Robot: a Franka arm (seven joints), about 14 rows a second.
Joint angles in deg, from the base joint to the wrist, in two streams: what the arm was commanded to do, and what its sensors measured. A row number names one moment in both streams.
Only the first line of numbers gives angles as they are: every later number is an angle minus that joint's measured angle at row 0.
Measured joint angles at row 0:
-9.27 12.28 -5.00 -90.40 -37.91 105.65 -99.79
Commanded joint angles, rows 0 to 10:
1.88 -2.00 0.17 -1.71 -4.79 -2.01 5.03
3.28 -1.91 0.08 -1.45 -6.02 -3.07 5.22
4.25 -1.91 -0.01 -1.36 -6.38 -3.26 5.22
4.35 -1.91 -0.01 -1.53 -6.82 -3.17 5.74
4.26 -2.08 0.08 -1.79 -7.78 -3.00 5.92
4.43 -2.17 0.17 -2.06 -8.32 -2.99 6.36
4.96 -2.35 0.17 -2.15 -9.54 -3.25 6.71
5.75 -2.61 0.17 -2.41 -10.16 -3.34 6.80
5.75 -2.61 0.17 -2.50 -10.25 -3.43 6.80
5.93 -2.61 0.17 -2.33 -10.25 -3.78 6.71
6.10 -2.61 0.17 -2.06 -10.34 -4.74 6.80
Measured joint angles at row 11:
5.47 -0.73 0.05 -0.31 -8.52 -3.13 5.20
